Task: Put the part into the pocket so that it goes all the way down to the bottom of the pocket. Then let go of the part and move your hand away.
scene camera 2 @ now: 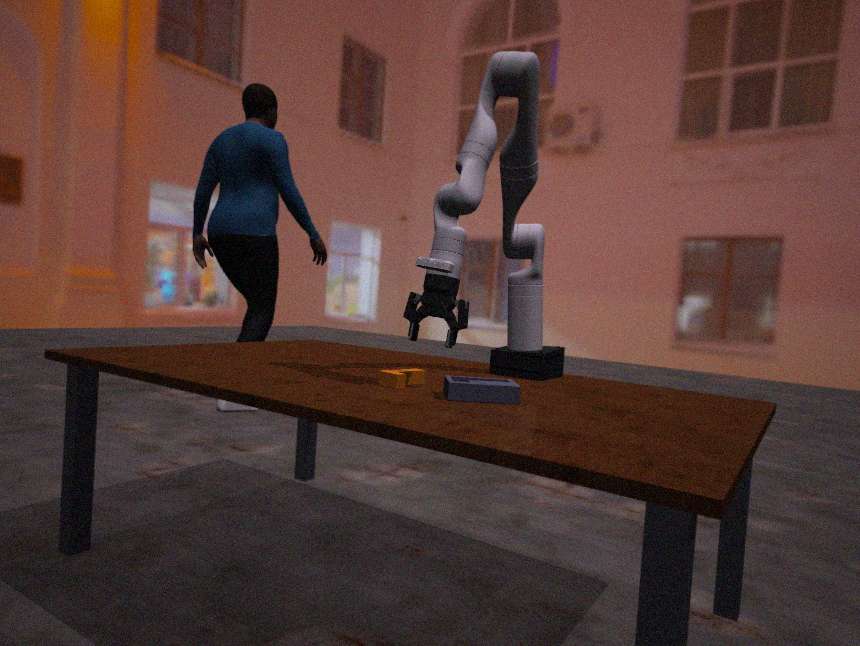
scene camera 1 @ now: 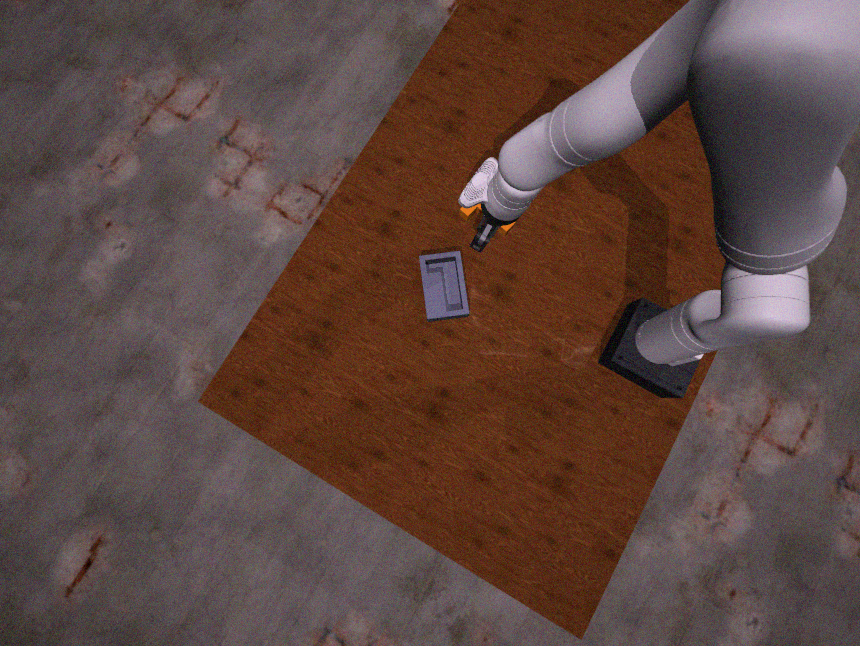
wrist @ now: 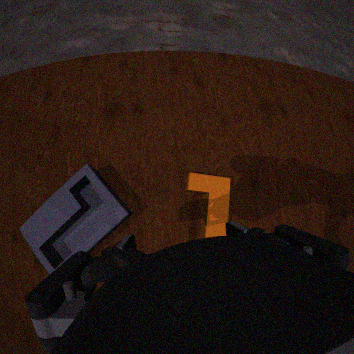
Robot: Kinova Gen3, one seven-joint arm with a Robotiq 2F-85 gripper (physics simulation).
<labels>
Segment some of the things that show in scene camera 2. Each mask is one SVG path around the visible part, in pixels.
My gripper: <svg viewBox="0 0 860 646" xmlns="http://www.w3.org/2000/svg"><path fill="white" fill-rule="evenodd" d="M427 273L424 280L423 294L410 293L403 315L404 318L410 321L409 340L417 341L420 326L418 323L427 316L444 318L450 328L447 333L445 347L453 348L456 344L458 331L468 327L469 301L463 299L456 300L460 284L459 279ZM456 306L458 309L458 320L456 320L456 316L453 312L453 309Z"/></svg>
An orange L-shaped part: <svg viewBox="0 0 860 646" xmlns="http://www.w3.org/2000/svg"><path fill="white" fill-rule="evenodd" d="M379 370L378 385L403 389L405 385L425 384L426 370Z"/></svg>
</labels>
